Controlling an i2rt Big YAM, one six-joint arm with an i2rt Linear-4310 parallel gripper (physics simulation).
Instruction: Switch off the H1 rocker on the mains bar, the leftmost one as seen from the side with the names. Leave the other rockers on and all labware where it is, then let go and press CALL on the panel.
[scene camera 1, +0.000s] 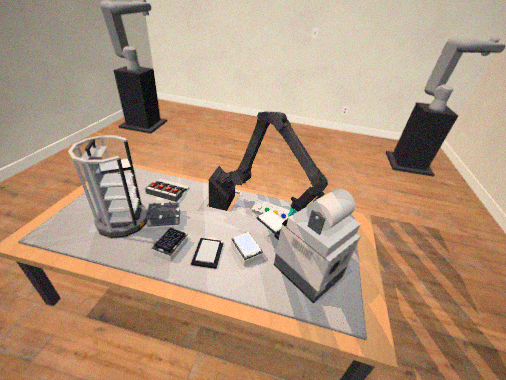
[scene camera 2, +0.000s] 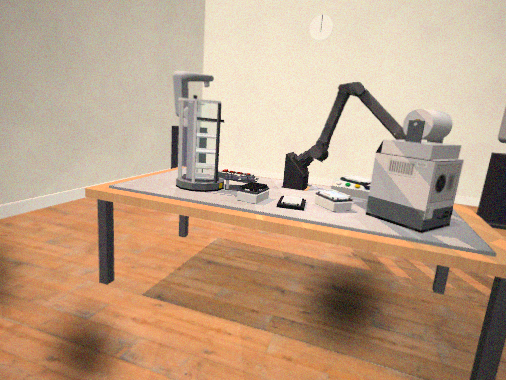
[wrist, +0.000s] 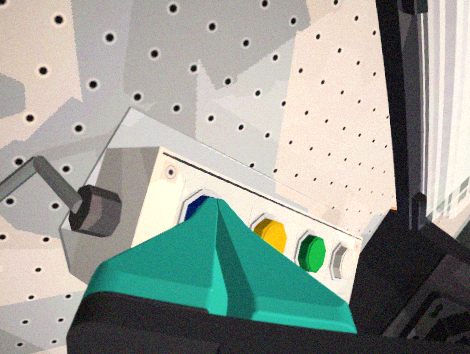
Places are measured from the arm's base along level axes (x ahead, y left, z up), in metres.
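Pixels of known places: gripper, fingertip midpoint: (scene camera 1: 288, 215) (wrist: 212, 212); arm's base, origin of the base link: (scene camera 1: 223, 182) (scene camera 2: 299, 164) (wrist: 454, 333).
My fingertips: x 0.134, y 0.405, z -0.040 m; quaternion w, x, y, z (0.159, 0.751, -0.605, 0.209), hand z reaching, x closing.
For each thing: its top centre in the pictures, then the offset to it from my fingertips. "spot": a spot on its surface instead.
- control panel, middle of its top: (wrist: 286, 295) (scene camera 2: 354, 181) (scene camera 1: 273, 206) 0.009 m down, 0.064 m back, 0.091 m right
- blue button, middle of its top: (wrist: 215, 236) (scene camera 1: 283, 214) 0.018 m down, 0.025 m back, 0.023 m right
- yellow button, middle of its top: (wrist: 276, 252) (scene camera 1: 275, 211) 0.018 m down, 0.036 m back, 0.072 m right
- green button, middle of its top: (wrist: 319, 263) (scene camera 1: 267, 208) 0.018 m down, 0.048 m back, 0.121 m right
- mains bar, surface spot: (scene camera 1: 160, 194) spot: 0.068 m down, 0.037 m back, 0.771 m right
- grey boxy machine, middle of its top: (scene camera 1: 332, 195) (scene camera 2: 427, 109) 0.363 m up, 0.257 m ahead, 0.134 m left
- dark-framed white plate, middle of its top: (scene camera 2: 359, 177) (scene camera 1: 273, 219) 0.041 m up, 0.097 m ahead, 0.073 m right
- tall round rack, surface spot: (scene camera 2: 200, 185) (scene camera 1: 118, 233) spot: 0.061 m down, 0.313 m ahead, 0.808 m right
The control panel (scene camera 1: 258, 205) (wrist: 157, 210) stands at the right rear of the mat. It has a blue button (scene camera 1: 283, 216) (wrist: 195, 208), a yellow button (scene camera 1: 275, 213) (wrist: 271, 235), a green button (scene camera 1: 267, 209) (wrist: 313, 254) and a whitish one (wrist: 341, 263). Their names are hidden or unreadable. My gripper (scene camera 1: 291, 212) (wrist: 212, 212) is shut and empty; its teal tips overlap the blue button, which looks dark and sunk in its collar. Exact contact is hidden. The mains bar (scene camera 1: 160, 194) with red rockers lies at the left rear, away from my gripper; rocker positions are too small to tell.
A grey boxy machine (scene camera 1: 312, 255) (scene camera 2: 414, 185) with a drum stands right beside my arm. A dark-framed white plate (scene camera 1: 272, 222) lies near the panel. A tall round rack (scene camera 1: 120, 229) (scene camera 2: 200, 185) stands left. Several small labware blocks lie across the middle.
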